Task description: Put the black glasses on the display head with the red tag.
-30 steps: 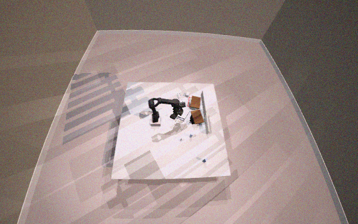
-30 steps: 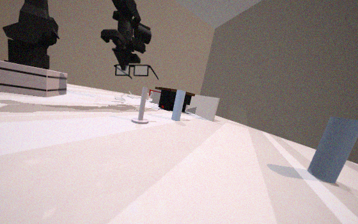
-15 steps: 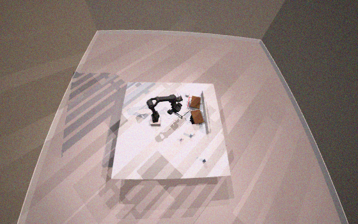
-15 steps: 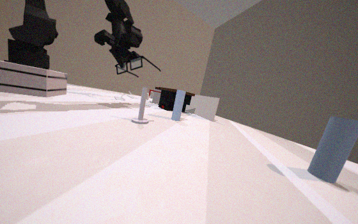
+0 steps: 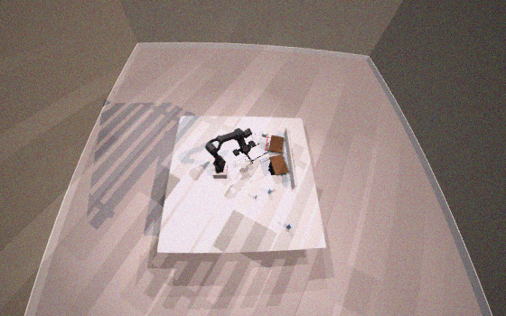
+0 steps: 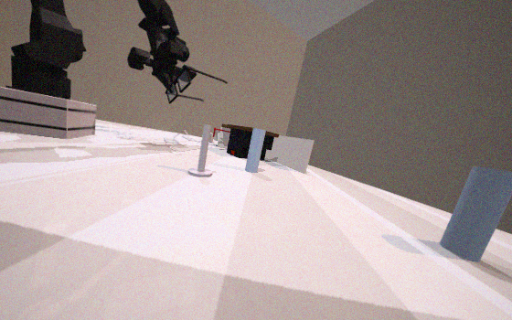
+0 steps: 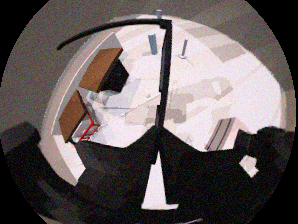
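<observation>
Right now the brown head is 230 mm ahead of my gripper tip, 100 mm to the right of it and 110 mm below it. Round my gripper tip: white panel: 400 mm ahead, 20 mm to the right, 110 mm below.
</observation>
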